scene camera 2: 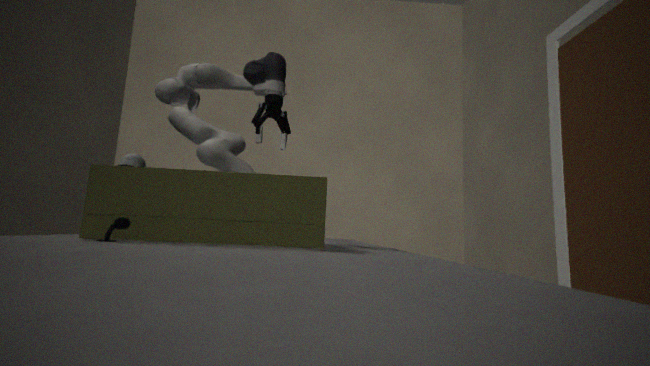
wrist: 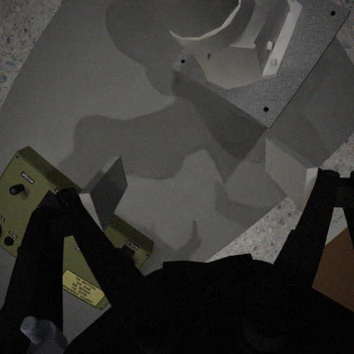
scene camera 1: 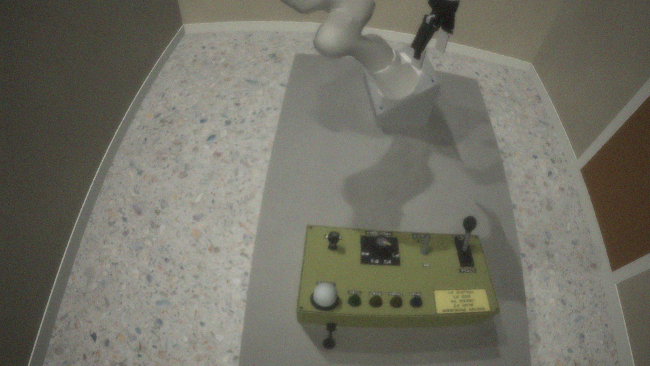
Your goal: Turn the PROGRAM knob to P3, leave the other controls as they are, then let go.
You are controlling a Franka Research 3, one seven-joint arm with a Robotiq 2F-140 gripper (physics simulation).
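The olive-green control box (scene camera 1: 425, 282) (scene camera 2: 210, 200) (wrist: 7, 175) has a black dial plate (scene camera 1: 369, 257) with P labels on its top. The small PROGRAM knob (scene camera 1: 383, 242) sits at that plate's upper part in scene camera 1; its exact pointer direction is too blurred to tell. In the wrist view the knob is hidden behind my left finger. My gripper (scene camera 1: 429, 50) (scene camera 2: 271, 142) (wrist: 194, 162) is wide open and empty. It hangs well above the box's height, away from it and beside the robot base, touching no control.
Other controls are a black MODE knob (scene camera 1: 333, 239) (wrist: 17, 189), a toggle (scene camera 1: 425, 245), a ball-ended lever (scene camera 1: 469, 225), a white dome (scene camera 1: 325, 295) (scene camera 2: 133, 161) and several small buttons. A yellow note (scene camera 1: 461, 301) (wrist: 84, 289) lies on top. A black crank (scene camera 1: 329, 342) (scene camera 2: 120, 224) projects from one side.
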